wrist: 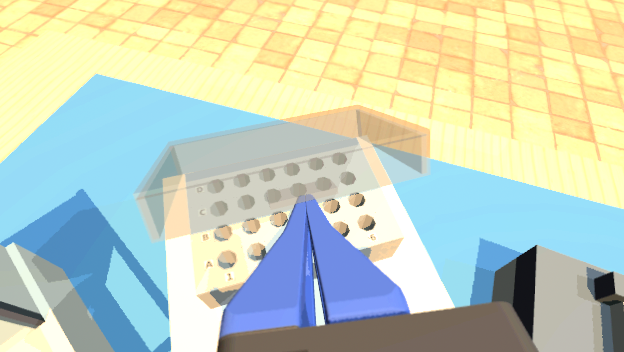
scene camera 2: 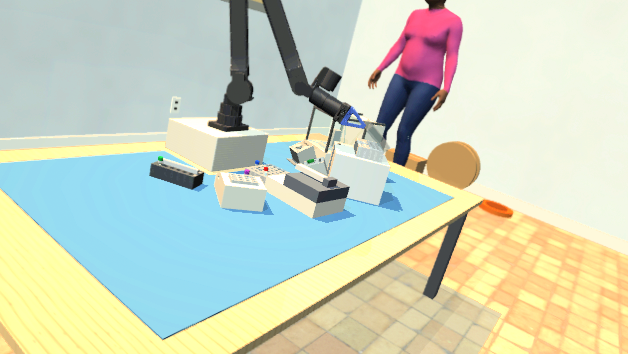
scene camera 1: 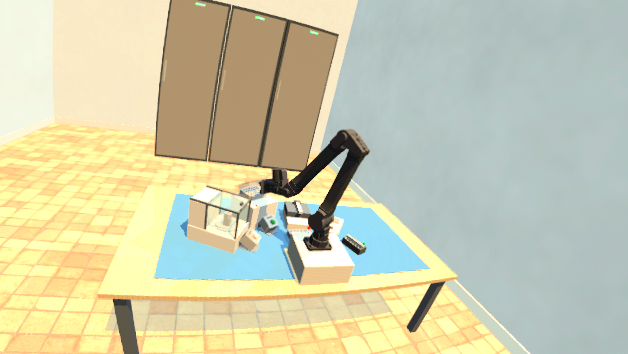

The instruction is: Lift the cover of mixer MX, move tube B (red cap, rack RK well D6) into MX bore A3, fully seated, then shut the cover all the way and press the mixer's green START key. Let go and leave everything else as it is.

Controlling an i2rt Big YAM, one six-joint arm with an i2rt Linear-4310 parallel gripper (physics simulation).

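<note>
Mixer MX is a white box with a bore block on top. Its clear cover is tilted partly up and back, over rows C and D in the wrist view. My gripper is shut and empty, its tips at the cover's front edge. The fingers hide bore A3. A red cap stands in the tan rack; its well cannot be read. A green key shows on a slanted panel near the mixer.
A glass-walled instrument stands beside the mixer. A dark-topped device stands on the mixer's other side. A white holed block and a black rack stand farther off. Blue and purple caps show near the red cap.
</note>
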